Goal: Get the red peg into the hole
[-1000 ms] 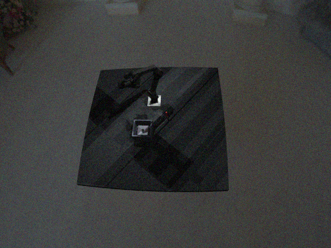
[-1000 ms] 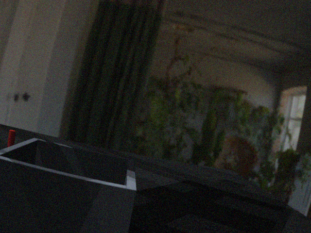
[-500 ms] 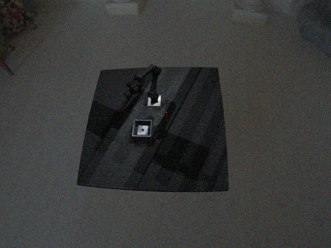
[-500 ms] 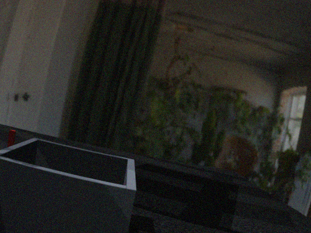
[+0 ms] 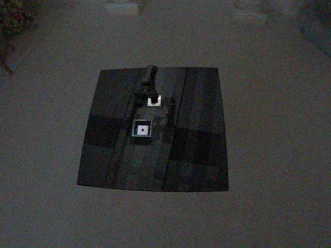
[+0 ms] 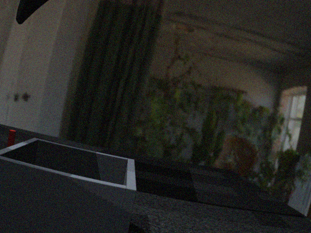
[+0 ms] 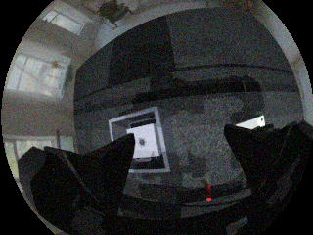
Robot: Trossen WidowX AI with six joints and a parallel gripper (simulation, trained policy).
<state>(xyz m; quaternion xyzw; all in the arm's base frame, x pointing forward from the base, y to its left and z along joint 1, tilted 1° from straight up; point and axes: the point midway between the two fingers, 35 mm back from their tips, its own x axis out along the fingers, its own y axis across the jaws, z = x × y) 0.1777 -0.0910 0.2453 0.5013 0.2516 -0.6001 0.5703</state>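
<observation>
The red peg lies 210 mm to the left of my gripper tip and 200 mm below it. The rest, counted from my gripper tip: grey box (150 mm ahead, 210 mm below).
</observation>
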